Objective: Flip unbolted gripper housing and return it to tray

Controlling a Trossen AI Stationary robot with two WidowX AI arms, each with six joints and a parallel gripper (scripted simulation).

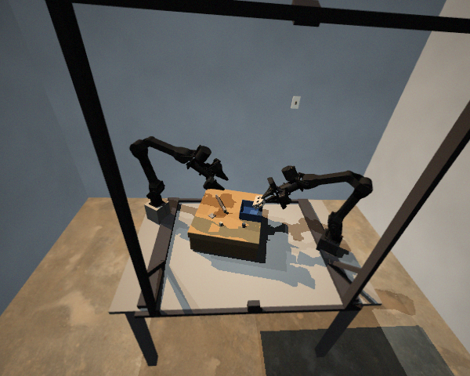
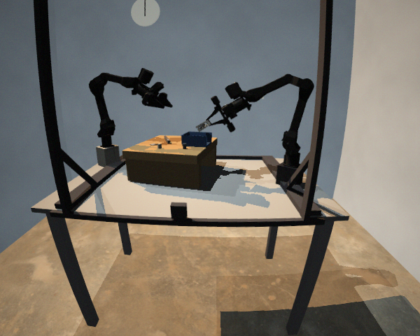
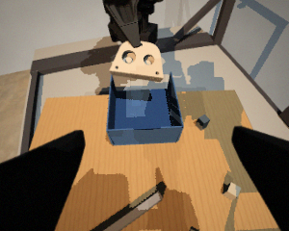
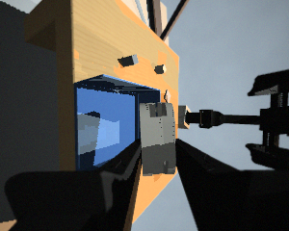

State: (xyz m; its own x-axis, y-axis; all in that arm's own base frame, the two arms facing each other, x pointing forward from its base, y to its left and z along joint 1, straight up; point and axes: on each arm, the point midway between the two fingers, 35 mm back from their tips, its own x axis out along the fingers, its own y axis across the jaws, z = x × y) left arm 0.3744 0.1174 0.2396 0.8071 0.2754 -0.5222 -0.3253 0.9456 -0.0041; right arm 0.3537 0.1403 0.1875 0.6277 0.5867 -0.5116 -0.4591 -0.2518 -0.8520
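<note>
My right gripper is now 10 mm past the gripper housing half, 50 mm to the right of it and 20 mm above it. From my right hand the other things lie so: white gripper housing 10 mm behind, 40 mm to the left, 30 mm below; then grey rod 20 mm ahead, 260 mm to the left, 120 mm below; then wooden block 20 mm behind, 200 mm to the left, 180 mm below.
</note>
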